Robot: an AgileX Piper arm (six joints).
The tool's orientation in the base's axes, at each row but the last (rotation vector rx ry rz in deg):
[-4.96 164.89 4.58]
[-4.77 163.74 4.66]
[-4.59 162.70 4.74]
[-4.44 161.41 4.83]
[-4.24 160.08 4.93]
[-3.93 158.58 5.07]
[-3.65 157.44 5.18]
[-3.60 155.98 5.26]
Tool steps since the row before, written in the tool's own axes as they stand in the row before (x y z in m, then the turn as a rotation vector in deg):
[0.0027 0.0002 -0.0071 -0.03 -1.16 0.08]
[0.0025 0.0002 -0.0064 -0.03 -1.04 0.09]
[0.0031 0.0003 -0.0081 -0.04 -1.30 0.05]
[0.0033 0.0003 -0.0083 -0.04 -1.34 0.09]
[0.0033 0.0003 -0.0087 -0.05 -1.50 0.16]
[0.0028 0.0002 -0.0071 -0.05 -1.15 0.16]
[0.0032 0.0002 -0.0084 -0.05 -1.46 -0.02]
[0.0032 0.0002 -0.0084 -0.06 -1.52 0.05]
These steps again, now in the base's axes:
[-0.0044 -0.0004 0.0062 0.13 -1.15 -0.12]
[-0.0042 -0.0003 0.0054 0.12 -1.03 -0.13]
[-0.0054 -0.0004 0.0068 0.14 -1.29 -0.10]
[-0.0058 -0.0004 0.0068 0.15 -1.33 -0.14]
[-0.0060 -0.0004 0.0071 0.19 -1.48 -0.21]
[-0.0052 -0.0004 0.0056 0.17 -1.13 -0.19]
[-0.0062 -0.0005 0.0065 0.12 -1.46 -0.04]
[-0.0063 -0.0005 0.0064 0.16 -1.51 -0.11]

